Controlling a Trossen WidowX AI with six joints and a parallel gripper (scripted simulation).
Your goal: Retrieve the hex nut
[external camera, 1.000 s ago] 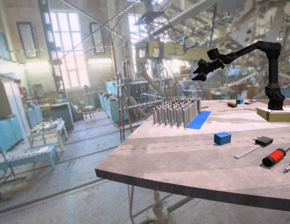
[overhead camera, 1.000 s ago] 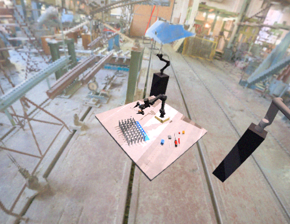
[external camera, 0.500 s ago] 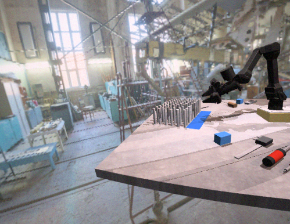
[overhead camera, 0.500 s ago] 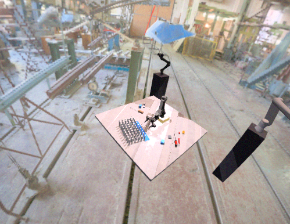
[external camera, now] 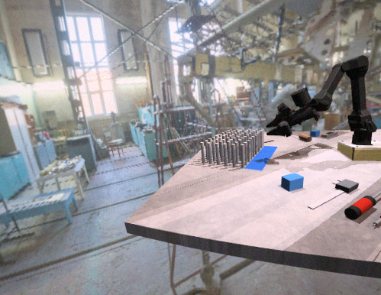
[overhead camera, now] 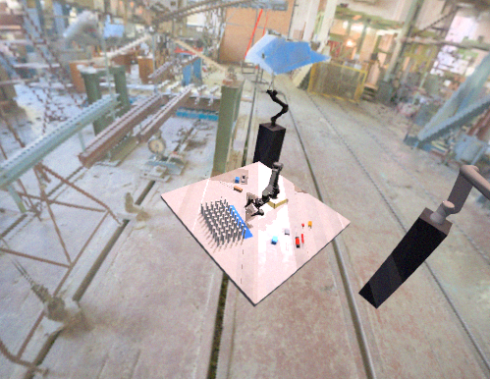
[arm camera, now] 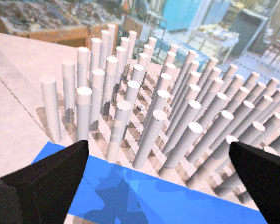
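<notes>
Right now my gripper tip is 150 mm above the blue taped strip, 70 mm to the left of it and 10 mm short of it.
</notes>
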